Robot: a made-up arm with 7 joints.
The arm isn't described. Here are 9 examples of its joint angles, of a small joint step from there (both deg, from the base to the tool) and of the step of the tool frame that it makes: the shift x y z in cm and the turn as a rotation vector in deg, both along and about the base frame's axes.
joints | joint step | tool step
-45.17 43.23 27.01 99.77 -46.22 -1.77 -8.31 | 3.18 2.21 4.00 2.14 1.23 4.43 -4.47 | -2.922 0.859 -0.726 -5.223 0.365 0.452
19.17 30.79 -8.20 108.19 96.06 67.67 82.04 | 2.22 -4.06 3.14 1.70 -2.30 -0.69 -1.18 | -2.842 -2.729 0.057 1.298 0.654 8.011
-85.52 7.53 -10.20 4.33 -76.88 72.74 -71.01 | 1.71 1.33 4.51 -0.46 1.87 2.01 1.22 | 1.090 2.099 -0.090 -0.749 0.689 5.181
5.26 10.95 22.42 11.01 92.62 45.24 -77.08 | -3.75 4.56 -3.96 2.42 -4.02 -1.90 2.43 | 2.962 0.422 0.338 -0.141 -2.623 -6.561
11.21 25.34 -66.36 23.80 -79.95 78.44 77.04 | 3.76 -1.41 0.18 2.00 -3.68 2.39 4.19 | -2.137 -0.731 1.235 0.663 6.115 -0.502
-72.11 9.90 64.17 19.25 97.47 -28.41 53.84 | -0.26 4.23 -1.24 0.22 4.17 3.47 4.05 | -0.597 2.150 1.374 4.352 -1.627 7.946
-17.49 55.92 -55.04 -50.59 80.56 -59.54 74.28 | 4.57 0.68 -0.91 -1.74 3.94 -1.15 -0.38 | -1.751 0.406 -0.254 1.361 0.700 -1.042
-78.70 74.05 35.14 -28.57 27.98 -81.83 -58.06 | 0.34 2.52 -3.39 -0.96 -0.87 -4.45 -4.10 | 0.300 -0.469 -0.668 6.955 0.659 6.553
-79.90 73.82 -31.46 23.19 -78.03 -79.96 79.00 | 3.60 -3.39 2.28 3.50 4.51 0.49 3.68 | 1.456 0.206 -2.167 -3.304 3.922 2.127
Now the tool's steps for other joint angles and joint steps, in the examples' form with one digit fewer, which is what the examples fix.
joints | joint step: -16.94 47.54 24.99 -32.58 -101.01 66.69 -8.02 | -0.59 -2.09 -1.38 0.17 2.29 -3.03 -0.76
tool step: 0.51 -0.40 -0.38 -2.70 -1.67 1.32
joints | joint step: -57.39 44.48 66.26 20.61 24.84 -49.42 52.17 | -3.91 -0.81 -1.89 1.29 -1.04 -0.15 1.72
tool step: 1.21 -0.70 0.81 -1.33 -4.23 -3.38
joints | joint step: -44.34 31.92 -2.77 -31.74 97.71 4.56 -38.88 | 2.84 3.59 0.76 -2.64 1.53 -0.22 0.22
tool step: -0.96 0.82 -0.24 4.03 -1.33 2.52
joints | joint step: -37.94 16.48 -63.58 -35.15 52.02 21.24 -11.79 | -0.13 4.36 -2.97 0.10 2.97 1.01 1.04
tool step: -0.15 0.93 -1.41 4.51 -2.73 1.43
